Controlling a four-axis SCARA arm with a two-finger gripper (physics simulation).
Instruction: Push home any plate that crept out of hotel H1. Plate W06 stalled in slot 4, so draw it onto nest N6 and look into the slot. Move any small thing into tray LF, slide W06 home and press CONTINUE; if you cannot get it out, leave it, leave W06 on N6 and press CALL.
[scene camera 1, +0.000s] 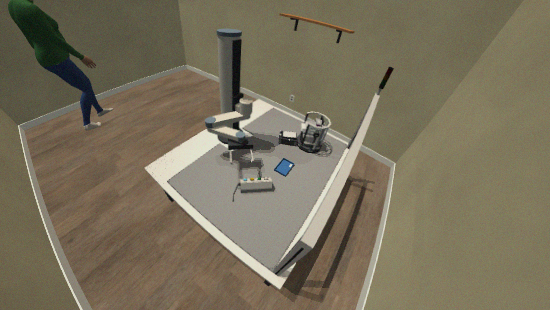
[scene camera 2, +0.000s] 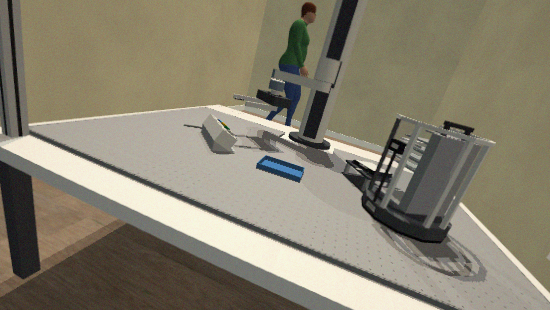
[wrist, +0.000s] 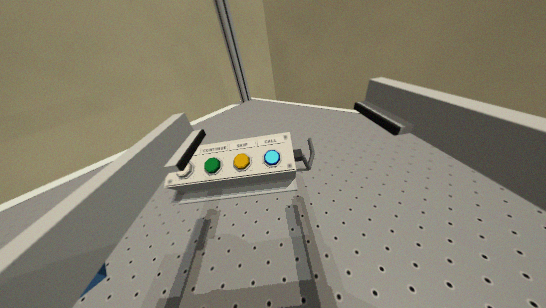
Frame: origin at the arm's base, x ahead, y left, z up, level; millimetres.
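Seen in the pictures: gripper, fingertip midpoint: (scene camera 1: 242, 162) (scene camera 2: 239, 99) (wrist: 276, 109); arm's base at its link origin: (scene camera 2: 308, 141).
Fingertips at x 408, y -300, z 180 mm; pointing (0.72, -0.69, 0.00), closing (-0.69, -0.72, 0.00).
Pixels of each thing's top centre, then the offset from my fingertips to it. "spot": a spot on its surface instead.
- button box at its top centre: (wrist: 226, 146) (scene camera 2: 220, 121) (scene camera 1: 256, 180) dx +131, dy -3, dz -83 mm
- green CONTINUE button at its top centre: (wrist: 210, 160) dx +134, dy +31, dz -92 mm
- amber SKIP button at its top centre: (wrist: 240, 156) dx +98, dy -4, dz -92 mm
- bright cyan CALL button at its top centre: (wrist: 271, 152) dx +63, dy -39, dz -95 mm
- white button at its top centre: (wrist: 181, 164) dx +170, dy +65, dz -92 mm
- blue tray LF at its top centre: (wrist: 9, 303) (scene camera 2: 281, 165) (scene camera 1: 284, 166) dx +195, dy +294, dz -149 mm
- Hotel H1 at a spot on its surface: (scene camera 2: 407, 224) spot: dx +346, dy +686, dz -132 mm
- pale plate at its top centre: (scene camera 2: 373, 165) (scene camera 1: 289, 134) dx +48, dy +603, dz -84 mm
- bent hook-like bracket at a spot on its surface: (wrist: 310, 155) spot: dx +53, dy -143, dz -167 mm
My gripper (scene camera 1: 242, 160) (scene camera 2: 239, 100) (wrist: 276, 109) is open and empty, above the table on the arm's side of the button box (scene camera 1: 256, 185) (scene camera 2: 216, 135) (wrist: 235, 179). In the wrist view the green CONTINUE button (wrist: 212, 165), amber SKIP button (wrist: 242, 161) and bright cyan CALL button (wrist: 272, 157) show between the fingers. The left finger partly covers a white button (wrist: 184, 171). The blue tray LF (scene camera 1: 283, 167) (scene camera 2: 280, 169) (wrist: 96, 282) shows no small thing. Hotel H1 (scene camera 2: 407, 224) stands beside the dark nest (scene camera 1: 284, 141) (scene camera 2: 367, 171). A pale plate (scene camera 1: 289, 134) appears to lie on the nest; its label is unreadable. The slot interiors are hidden.
The arm's column (scene camera 1: 229, 75) (scene camera 2: 320, 100) stands at the table's edge. A long pale barrier (scene camera 1: 330, 190) runs along another edge. A person in green (scene camera 1: 47, 37) (scene camera 2: 297, 45) is beyond the table. A bent hook-like bracket (wrist: 310, 155) sticks out from the button box.
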